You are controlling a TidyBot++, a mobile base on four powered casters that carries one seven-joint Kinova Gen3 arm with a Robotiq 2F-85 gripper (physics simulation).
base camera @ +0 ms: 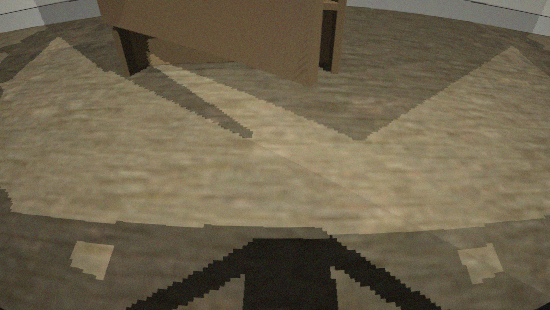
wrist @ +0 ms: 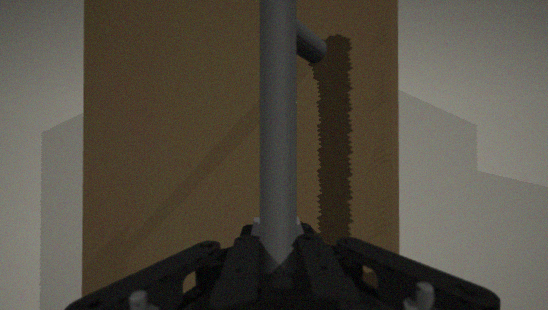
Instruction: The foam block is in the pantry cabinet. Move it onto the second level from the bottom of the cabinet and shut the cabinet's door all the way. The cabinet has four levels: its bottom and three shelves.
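Places are measured from the arm's base along level axes (x ahead, y left, z up), in centimetres.
Pixels of known places: gripper, fingertip midpoint: (wrist: 276, 230).
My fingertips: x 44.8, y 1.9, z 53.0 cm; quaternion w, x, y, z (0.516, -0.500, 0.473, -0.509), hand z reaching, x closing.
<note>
Behind a point stands the place of what it marks.
The cabinet (base camera: 338, 42) @[z -31.8, x 72.0, y -14.1 cm] stands at the top of the base camera view, cut off by the upper edge. Its door (base camera: 225, 35) @[z -20.9, x 49.1, y 6.1 cm] (wrist: 165, 115) @[z 62.7, x 55.1, y 14.3 cm] is a brown panel standing ajar: the left end is near the cabinet's left front leg, and the right free edge stands out toward the base, in front of the right post. My gripper (wrist: 276, 230) @[z 53.0, x 44.8, y 1.9 cm] is shut on the door's grey vertical handle (wrist: 278, 125) @[z 59.5, x 39.8, y 1.7 cm], which runs up the middle of the wrist view. The gripper does not show in the base camera view. The foam block and the cabinet's shelves are not visible; the door hides most of the cabinet's front.
The wood-look floor (base camera: 200, 170) @[z -39.6, x 42.5, y 11.0 cm] lies between the base and the cabinet, with hard-edged shadows across it. Pale walls (base camera: 440, 15) @[z -39.0, x 126.4, y -68.6 cm] (wrist: 465, 240) @[z 25.1, x 127.6, y -72.2 cm] stand behind the cabinet and show on both sides of the door in the wrist view.
</note>
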